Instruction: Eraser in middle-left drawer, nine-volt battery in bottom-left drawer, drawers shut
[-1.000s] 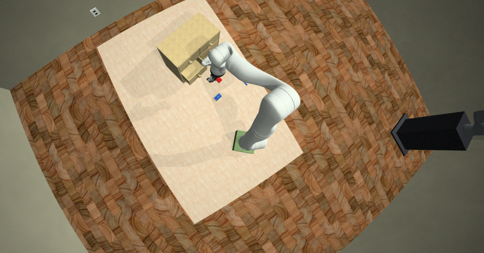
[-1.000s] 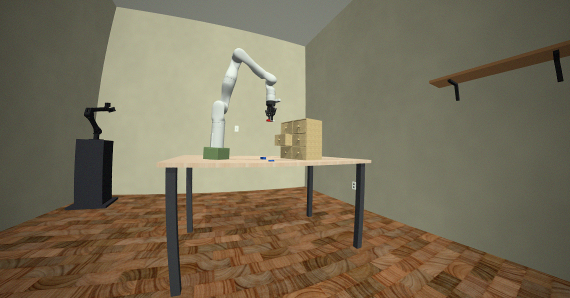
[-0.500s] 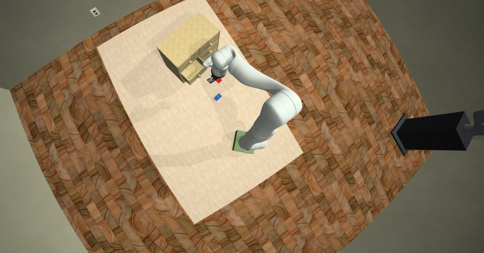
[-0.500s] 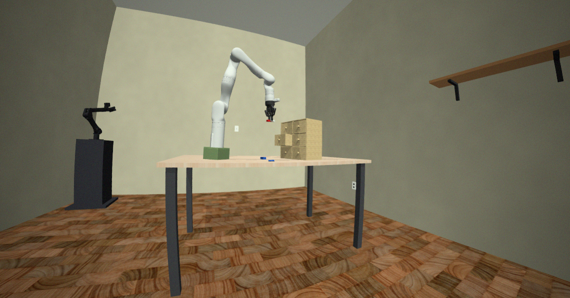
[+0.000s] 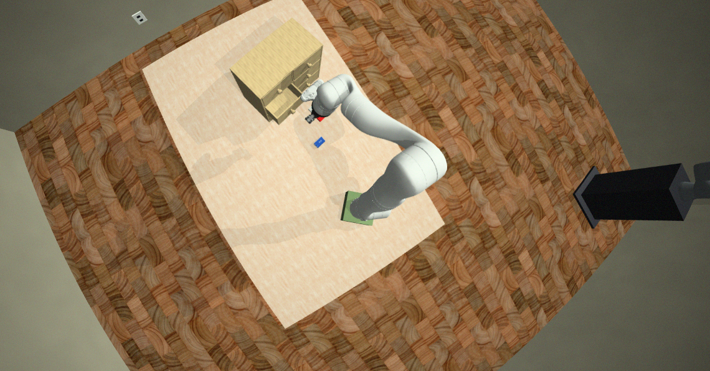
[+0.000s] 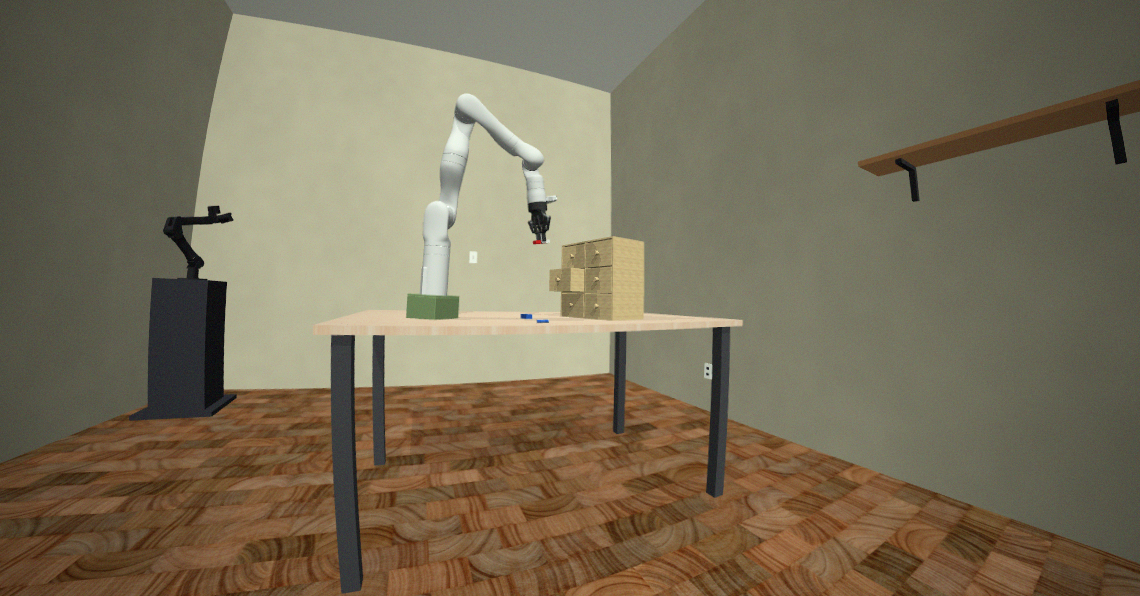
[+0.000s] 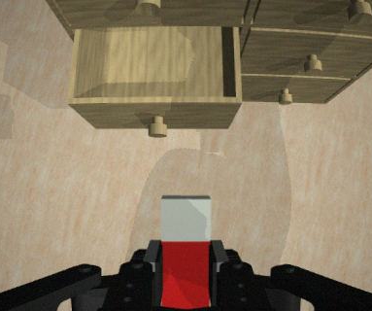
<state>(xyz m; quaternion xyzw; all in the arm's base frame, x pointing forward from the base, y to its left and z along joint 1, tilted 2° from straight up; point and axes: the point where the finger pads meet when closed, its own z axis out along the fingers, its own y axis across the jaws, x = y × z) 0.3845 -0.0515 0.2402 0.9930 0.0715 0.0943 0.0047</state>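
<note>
Right now the red eraser is 10 mm ahead of my hand and 10 mm below it. Round my hand: blue nine-volt battery: 50 mm behind, 20 mm to the left, 300 mm below; thin blue stick: 80 mm behind, 200 mm to the right, 310 mm below.
</note>
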